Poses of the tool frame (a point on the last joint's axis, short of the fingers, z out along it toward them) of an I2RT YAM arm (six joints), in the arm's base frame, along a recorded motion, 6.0 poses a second.
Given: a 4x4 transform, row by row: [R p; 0 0 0 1], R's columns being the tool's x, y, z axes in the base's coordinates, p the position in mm. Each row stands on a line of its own.
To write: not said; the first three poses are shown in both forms.
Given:
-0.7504, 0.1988, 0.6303, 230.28
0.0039, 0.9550, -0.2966, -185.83
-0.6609, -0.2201, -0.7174, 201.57
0, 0, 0, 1
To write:
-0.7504, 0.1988, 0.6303, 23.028
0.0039, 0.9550, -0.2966, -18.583
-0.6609, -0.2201, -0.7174, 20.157
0, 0, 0, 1

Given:
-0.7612, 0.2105, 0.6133, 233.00
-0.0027, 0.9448, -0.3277, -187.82
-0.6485, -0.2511, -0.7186, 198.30
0, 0, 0, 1
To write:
-0.7612, 0.2105, 0.6133, 23.300
-0.0027, 0.9448, -0.3277, -18.782
-0.6485, -0.2511, -0.7186, 19.830
0, 0, 0, 1

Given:
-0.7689, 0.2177, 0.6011, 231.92
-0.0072, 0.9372, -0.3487, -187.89
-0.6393, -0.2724, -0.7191, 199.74
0, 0, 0, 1
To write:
-0.7689, 0.2177, 0.6011, 23.192
-0.0072, 0.9372, -0.3487, -18.789
-0.6393, -0.2724, -0.7191, 19.974
0, 0, 0, 1

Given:
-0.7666, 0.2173, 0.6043, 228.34
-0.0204, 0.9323, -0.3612, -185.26
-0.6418, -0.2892, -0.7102, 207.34
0, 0, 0, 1
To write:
-0.7666, 0.2173, 0.6043, 22.834
-0.0204, 0.9323, -0.3612, -18.526
-0.6418, -0.2892, -0.7102, 20.734
0, 0, 0, 1

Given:
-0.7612, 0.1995, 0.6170, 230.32
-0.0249, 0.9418, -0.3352, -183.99
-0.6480, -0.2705, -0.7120, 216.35
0, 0, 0, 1
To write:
-0.7612, 0.1995, 0.6170, 23.032
-0.0249, 0.9418, -0.3352, -18.399
-0.6480, -0.2705, -0.7120, 21.635
0, 0, 0, 1

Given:
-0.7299, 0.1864, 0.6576, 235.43
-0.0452, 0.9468, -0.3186, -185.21
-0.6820, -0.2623, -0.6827, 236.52
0, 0, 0, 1
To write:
-0.7299, 0.1864, 0.6576, 23.543
-0.0452, 0.9468, -0.3186, -18.521
-0.6820, -0.2623, -0.6827, 23.652
0, 0, 0, 1

